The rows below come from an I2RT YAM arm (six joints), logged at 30 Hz.
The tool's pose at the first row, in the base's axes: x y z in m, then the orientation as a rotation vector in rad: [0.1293 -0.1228 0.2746 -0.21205 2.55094 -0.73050]
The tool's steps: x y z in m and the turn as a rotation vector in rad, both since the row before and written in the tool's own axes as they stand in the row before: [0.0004 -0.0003 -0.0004 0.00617 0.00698 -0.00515]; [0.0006 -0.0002 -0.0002 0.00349 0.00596 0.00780]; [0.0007 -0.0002 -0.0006 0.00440 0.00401 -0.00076]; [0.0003 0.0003 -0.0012 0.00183 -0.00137 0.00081]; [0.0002 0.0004 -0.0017 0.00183 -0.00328 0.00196]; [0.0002 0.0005 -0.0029 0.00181 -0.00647 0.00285]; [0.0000 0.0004 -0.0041 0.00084 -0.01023 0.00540]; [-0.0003 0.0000 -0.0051 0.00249 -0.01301 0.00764]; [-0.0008 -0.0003 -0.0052 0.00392 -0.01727 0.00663]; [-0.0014 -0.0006 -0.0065 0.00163 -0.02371 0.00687]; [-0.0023 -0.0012 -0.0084 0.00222 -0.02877 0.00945]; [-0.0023 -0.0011 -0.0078 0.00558 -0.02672 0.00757]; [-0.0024 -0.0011 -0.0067 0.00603 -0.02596 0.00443]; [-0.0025 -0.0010 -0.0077 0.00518 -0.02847 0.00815]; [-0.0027 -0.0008 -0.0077 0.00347 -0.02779 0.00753]
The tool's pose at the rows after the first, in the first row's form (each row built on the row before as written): [0.1288 -0.1230 0.2749 -0.21447 2.55531 -0.74221]; [0.1282 -0.1232 0.2749 -0.20134 2.55885 -0.74541]; [0.1273 -0.1233 0.2752 -0.19960 2.56083 -0.75240]; [0.1265 -0.1226 0.2758 -0.19841 2.55869 -0.75403]; [0.1255 -0.1215 0.2768 -0.19637 2.55465 -0.75469]; [0.1239 -0.1197 0.2786 -0.19424 2.54754 -0.75408]; [0.1219 -0.1174 0.2814 -0.19039 2.53708 -0.75023]; [0.1197 -0.1149 0.2853 -0.18406 2.52310 -0.74682]; [0.1178 -0.1125 0.2896 -0.17997 2.50459 -0.74442]; [0.1157 -0.1096 0.2952 -0.17851 2.48093 -0.73735]; [0.1131 -0.1061 0.3028 -0.17527 2.45202 -0.72861]; [0.1106 -0.1028 0.3099 -0.17242 2.42385 -0.72525]; [0.1086 -0.1000 0.3162 -0.17297 2.39648 -0.72395]; [0.1059 -0.0966 0.3231 -0.17017 2.36680 -0.71924]; [0.1032 -0.0930 0.3299 -0.16863 2.33850 -0.71294]
